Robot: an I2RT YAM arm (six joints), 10 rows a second.
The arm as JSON. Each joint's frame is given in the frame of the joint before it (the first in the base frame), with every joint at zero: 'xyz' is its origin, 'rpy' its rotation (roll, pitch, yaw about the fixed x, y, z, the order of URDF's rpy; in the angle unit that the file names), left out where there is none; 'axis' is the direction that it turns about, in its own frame. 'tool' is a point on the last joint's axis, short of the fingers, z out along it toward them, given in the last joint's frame.
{
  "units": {
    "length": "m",
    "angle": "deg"
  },
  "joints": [
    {
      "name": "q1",
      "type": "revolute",
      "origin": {
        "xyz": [
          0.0,
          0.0,
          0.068
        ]
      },
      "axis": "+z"
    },
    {
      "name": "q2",
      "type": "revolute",
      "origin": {
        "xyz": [
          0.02,
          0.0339,
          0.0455
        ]
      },
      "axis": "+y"
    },
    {
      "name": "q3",
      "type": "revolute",
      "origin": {
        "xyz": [
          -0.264,
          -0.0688,
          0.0
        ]
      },
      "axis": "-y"
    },
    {
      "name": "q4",
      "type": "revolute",
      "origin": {
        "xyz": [
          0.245,
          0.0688,
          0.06
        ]
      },
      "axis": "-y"
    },
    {
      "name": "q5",
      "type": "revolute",
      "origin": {
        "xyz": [
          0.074,
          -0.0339,
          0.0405
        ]
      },
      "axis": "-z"
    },
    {
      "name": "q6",
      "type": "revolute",
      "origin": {
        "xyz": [
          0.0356,
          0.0,
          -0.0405
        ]
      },
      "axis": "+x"
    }
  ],
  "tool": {
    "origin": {
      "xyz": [
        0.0,
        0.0,
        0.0
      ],
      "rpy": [
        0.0,
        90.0,
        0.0
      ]
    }
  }
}
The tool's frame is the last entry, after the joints.
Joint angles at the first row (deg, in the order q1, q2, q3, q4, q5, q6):
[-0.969, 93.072, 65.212, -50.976, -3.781, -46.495]
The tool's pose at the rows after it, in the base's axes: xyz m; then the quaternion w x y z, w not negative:
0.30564, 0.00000, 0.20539, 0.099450, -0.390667, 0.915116, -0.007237
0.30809, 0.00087, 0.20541, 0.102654, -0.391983, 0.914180, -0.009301
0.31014, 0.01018, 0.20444, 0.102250, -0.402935, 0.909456, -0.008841
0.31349, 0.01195, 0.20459, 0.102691, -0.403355, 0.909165, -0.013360
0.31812, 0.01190, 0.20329, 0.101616, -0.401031, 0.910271, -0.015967
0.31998, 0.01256, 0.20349, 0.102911, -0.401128, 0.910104, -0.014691
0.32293, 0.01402, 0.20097, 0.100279, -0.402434, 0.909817, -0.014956
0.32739, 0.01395, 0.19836, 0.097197, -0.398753, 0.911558, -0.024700
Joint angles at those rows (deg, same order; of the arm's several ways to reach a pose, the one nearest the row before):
[-0.440, 94.567, 66.180, -50.802, -3.778, -46.318]
[-0.264, 94.922, 66.534, -50.363, -3.691, -46.318]
[1.477, 95.446, 66.884, -50.186, -3.516, -45.968]
[1.844, 96.064, 67.585, -50.010, -2.990, -45.704]
[1.847, 97.115, 68.464, -49.835, -2.638, -45.440]
[1.935, 97.470, 68.905, -49.833, -2.812, -45.350]
[2.196, 98.346, 69.344, -49.658, -2.637, -45.264]
[2.287, 99.401, 69.959, -49.132, -1.410, -44.825]

